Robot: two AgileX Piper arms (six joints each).
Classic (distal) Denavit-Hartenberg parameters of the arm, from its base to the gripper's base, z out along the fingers. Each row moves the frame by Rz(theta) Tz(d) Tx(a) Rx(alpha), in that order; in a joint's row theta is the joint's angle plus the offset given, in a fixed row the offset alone. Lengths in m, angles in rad.
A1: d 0.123, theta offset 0, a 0, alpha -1.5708
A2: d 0, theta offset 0.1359, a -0.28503, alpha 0
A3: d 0, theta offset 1.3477, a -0.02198, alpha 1.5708
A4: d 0.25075, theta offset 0, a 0, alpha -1.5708
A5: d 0, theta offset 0, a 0, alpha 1.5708
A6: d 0.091, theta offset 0, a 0, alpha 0
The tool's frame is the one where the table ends.
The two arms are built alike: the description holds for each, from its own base.
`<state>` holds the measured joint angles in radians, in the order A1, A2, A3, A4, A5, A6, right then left.
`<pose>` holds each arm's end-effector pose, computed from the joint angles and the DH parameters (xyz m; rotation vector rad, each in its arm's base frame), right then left.
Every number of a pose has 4 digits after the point. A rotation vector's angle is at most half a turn.
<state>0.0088 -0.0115 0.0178 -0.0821 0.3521 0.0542 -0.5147 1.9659 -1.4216 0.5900 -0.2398 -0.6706</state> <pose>0.0530 -0.0021 0.1763 -0.0094 1.8409 -0.0359 0.4000 -0.2400 0.2549 0.4810 1.7969 -0.5470</pose>
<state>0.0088 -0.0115 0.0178 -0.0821 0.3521 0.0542 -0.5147 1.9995 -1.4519 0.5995 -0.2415 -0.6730</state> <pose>0.0530 -0.0021 0.1763 -0.0094 1.8409 -0.0359 0.4066 -0.2441 0.2489 0.4894 1.7975 -0.5444</pose>
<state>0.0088 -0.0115 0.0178 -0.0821 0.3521 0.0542 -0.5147 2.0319 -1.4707 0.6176 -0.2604 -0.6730</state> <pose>0.0530 -0.0021 0.1763 -0.0094 1.8409 -0.0359 0.4114 -0.2483 0.2407 0.5133 1.7908 -0.5465</pose>
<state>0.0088 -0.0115 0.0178 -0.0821 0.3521 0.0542 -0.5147 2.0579 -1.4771 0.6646 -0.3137 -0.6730</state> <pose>0.0530 -0.0021 0.1763 -0.0094 1.8409 -0.0359 0.4130 -0.2535 0.2335 0.5737 1.7544 -0.5591</pose>
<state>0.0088 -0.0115 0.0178 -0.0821 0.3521 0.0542 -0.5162 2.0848 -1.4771 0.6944 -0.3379 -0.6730</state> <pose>0.0530 -0.0021 0.1763 -0.0094 1.8409 -0.0359 0.4140 -0.2571 0.2217 0.6147 1.7538 -0.5614</pose>
